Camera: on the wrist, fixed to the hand. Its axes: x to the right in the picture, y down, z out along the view.
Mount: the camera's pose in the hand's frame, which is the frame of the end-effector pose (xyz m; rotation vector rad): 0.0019 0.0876 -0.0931 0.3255 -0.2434 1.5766
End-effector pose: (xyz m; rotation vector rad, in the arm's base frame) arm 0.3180 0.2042 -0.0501 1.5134 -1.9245 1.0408
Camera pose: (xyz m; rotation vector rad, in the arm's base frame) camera 0.2257 0.2861 -0.0167 0.1067 2.2801 -1.2747
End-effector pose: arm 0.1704 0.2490 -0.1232 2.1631 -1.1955 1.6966
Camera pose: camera 0.0429 0.2405 -0.1190 -0.6925 1.7093 -1.0120
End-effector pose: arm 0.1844 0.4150 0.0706 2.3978 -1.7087 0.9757
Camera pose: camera 0.0659 0.4141 0.1185 -0.4594 2.2439 -0.5771
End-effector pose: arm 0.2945 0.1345 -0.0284 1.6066 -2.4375 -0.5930
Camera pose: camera 0.2519 0.1409 0.0920 -0.6631 -3.0115 -0.0583
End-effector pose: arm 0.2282 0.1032 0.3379 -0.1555 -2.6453 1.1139
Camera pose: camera 0.2524 0.2287 0.3380 1.6648 1.4741 -1.3360
